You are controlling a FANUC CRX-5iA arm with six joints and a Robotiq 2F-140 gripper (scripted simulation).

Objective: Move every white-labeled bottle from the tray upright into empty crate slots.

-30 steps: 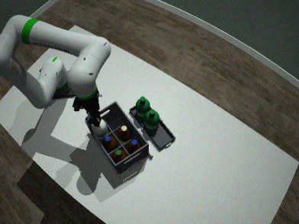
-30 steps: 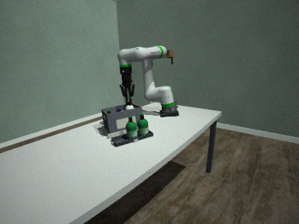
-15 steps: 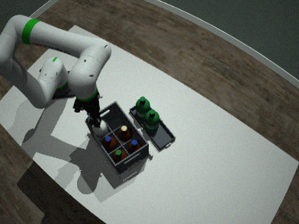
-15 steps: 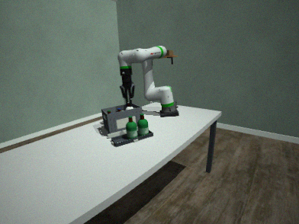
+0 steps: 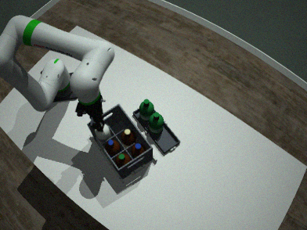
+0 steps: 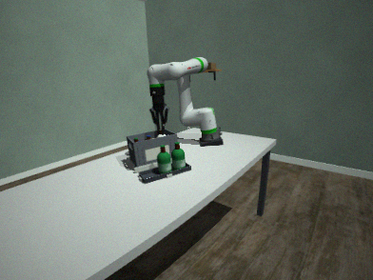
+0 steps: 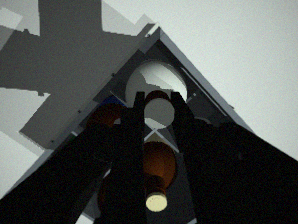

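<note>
The white-labeled bottle lies 8 cm below my hand. Also, from my hand: dark tray (18 cm ahead, 19 cm to the left, 18 cm below); then dark crate (10 cm ahead, 1 cm to the left, 11 cm below).
</note>
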